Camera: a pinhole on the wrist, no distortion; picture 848 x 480 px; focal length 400.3 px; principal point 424.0 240.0 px. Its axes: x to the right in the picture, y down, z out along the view. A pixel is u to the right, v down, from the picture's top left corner.
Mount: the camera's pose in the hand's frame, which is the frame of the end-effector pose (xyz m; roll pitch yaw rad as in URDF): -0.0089 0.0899 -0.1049 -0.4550 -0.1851 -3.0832
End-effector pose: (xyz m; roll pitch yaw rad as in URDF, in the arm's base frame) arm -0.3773 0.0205 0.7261 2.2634 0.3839 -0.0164
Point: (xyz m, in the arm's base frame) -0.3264 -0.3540 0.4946
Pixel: 382.0 52.2
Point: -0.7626 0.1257 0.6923
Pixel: outside the picture
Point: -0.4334 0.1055 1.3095
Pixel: behind the camera
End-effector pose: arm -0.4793 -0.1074 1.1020 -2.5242 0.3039 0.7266
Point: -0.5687 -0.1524 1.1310
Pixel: 772.9 385.9
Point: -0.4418 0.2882 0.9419
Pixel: 202.2 327.3
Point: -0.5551 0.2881 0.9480
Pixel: 300.6 334.3
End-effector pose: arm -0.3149 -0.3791 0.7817 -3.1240 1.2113 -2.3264
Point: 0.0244 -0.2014 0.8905
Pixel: 721.6 258.8
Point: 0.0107 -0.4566 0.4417
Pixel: 300.2 358.7
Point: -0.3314 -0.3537 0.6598
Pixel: 236.4 204.9
